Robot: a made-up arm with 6 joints. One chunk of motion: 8 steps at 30 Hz.
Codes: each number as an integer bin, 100 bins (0 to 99) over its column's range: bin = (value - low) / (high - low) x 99, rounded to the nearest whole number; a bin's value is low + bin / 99 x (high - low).
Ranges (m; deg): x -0.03..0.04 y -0.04..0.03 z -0.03..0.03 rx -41..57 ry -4..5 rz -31..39
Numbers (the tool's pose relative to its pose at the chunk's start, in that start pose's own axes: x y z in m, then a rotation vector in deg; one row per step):
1: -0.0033 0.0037 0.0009 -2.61 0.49 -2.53
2: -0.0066 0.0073 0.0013 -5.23 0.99 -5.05
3: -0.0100 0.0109 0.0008 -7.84 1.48 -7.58
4: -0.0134 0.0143 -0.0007 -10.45 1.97 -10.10
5: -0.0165 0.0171 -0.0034 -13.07 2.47 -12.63
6: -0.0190 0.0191 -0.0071 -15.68 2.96 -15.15
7: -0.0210 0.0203 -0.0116 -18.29 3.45 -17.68
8: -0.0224 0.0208 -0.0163 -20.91 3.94 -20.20
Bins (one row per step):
1: 38 62 51 39 49 40
2: 33 67 52 36 55 37
3: 28 72 51 33 60 33
4: 23 77 48 31 66 30
5: 19 81 44 28 71 26
6: 16 84 38 26 77 22
7: 13 85 30 23 82 19
8: 11 86 23 20 87 15

